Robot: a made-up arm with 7 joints.
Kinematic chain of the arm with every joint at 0, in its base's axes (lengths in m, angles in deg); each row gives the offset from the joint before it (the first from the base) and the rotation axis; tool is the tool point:
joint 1: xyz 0 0 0.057 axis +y
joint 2: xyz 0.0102 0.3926 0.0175 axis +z
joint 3: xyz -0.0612 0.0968 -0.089 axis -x
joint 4: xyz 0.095 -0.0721 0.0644 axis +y
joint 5: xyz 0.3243 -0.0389 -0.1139 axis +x
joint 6: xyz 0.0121 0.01 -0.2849 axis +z
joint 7: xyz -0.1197 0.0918 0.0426 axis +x
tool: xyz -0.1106 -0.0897 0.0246
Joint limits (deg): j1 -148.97..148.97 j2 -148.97..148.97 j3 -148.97..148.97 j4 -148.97..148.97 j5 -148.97..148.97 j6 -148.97..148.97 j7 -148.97..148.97
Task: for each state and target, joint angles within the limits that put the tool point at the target. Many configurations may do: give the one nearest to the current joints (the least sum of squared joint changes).
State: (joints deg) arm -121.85 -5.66 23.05 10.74 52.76 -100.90 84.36
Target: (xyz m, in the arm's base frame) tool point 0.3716 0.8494 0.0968
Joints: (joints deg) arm -90.31 33.52 4.73 30.43 45.29 -87.39 82.23
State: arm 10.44 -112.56 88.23 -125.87 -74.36 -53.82 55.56
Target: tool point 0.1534 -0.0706 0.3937
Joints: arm 3.18 -125.54 77.62 -111.58 -74.25 -40.85 49.53
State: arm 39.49 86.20 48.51 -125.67 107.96 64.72 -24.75
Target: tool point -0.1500 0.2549 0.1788
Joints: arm 35.63 113.11 40.31 -143.02 140.88 28.10 -31.59
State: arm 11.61 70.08 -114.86 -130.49 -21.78 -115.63 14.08
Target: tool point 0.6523 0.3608 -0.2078
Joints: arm -15.82 69.80 -112.05 -120.27 -32.20 -132.92 29.63
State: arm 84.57 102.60 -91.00 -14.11 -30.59 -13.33 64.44
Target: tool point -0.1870 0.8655 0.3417
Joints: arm 88.92 81.87 -95.07 -31.79 -31.35 -32.26 74.63
